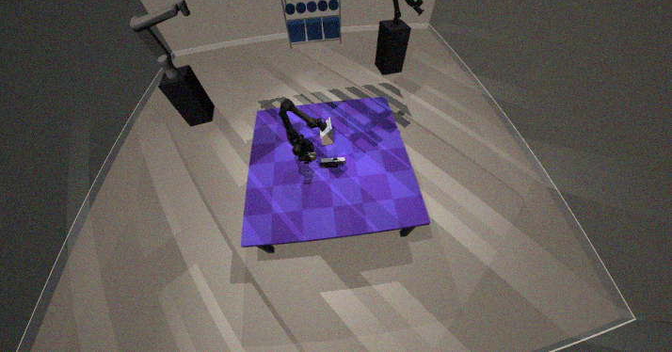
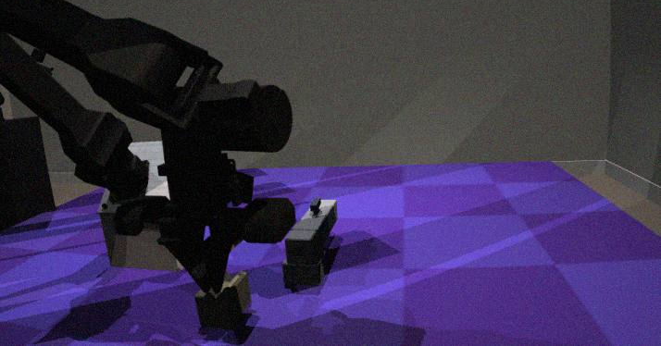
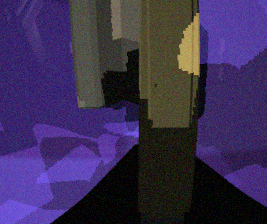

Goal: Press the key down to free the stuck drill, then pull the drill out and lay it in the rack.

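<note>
Now: gripper tip 1 cm past the rack, 5 cm to the right of it and 4 cm above it. Round my gripper tip: black key 10 cm ahead, 23 cm to the left, 1 cm below.
</note>
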